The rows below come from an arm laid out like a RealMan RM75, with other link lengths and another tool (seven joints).
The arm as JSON. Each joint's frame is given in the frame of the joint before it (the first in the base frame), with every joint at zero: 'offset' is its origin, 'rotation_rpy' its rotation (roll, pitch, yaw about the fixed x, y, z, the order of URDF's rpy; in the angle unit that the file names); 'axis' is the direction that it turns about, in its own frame. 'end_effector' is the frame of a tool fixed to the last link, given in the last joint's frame.
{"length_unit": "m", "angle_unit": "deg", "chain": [
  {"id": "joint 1", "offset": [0.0, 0.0, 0.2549], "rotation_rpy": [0.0, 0.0, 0.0], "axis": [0.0, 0.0, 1.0]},
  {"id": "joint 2", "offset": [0.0, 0.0, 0.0], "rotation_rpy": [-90.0, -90.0, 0.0], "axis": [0.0, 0.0, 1.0]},
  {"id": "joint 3", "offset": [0.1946, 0.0, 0.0], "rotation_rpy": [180.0, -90.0, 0.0], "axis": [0.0, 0.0, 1.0]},
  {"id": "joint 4", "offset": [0.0, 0.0, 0.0], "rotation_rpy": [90.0, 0.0, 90.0], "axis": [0.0, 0.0, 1.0]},
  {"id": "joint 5", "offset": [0.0, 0.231, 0.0], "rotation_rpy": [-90.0, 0.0, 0.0], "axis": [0.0, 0.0, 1.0]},
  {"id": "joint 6", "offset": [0.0, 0.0, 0.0], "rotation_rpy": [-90.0, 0.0, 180.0], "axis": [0.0, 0.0, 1.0]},
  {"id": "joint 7", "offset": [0.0, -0.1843, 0.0], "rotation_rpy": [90.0, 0.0, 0.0], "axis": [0.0, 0.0, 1.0]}
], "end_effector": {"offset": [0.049, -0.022, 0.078], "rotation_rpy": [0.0, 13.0, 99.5]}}
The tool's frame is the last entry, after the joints.
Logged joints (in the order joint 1, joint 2, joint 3, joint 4, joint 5, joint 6, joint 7), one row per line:
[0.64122 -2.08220 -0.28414 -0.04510 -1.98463 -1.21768 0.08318]
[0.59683 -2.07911 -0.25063 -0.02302 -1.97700 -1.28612 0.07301]
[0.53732 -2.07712 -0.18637 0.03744 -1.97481 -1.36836 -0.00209]
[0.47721 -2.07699 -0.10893 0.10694 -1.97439 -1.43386 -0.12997]
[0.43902 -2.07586 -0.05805 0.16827 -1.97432 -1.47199 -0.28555]
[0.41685 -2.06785 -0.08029 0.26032 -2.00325 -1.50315 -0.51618]
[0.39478 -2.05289 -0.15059 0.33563 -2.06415 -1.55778 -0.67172]
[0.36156 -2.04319 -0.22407 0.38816 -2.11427 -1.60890 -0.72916]
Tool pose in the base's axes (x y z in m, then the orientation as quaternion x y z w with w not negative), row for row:
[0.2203 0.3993 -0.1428 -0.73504 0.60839 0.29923 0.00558]
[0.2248 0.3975 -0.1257 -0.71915 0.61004 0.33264 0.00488]
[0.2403 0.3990 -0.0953 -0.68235 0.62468 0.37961 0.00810]
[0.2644 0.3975 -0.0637 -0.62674 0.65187 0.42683 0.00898]
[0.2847 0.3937 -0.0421 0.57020 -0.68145 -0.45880 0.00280]
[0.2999 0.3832 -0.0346 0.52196 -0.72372 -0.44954 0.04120]
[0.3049 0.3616 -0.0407 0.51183 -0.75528 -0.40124 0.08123]
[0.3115 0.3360 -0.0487 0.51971 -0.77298 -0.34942 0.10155]
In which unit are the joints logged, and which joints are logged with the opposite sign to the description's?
The joints are logged in radians. Opposite sign: joint 2, joint 4, joint 7.
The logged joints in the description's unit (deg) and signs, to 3 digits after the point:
[36.739 119.301 -16.280 2.584 -113.711 -69.768 -4.766]
[34.196 119.124 -14.360 1.319 -113.274 -73.689 -4.183]
[30.786 119.010 -10.678 -2.145 -113.148 -78.401 0.120]
[27.342 119.003 -6.241 -6.127 -113.124 -82.154 7.447]
[25.154 118.938 -3.326 -9.641 -113.120 -84.339 16.361]
[23.884 118.479 -4.600 -14.915 -114.778 -86.124 29.575]
[22.619 117.622 -8.628 -19.230 -118.267 -89.254 38.487]
[20.716 117.066 -12.838 -22.240 -121.139 -92.183 41.778]

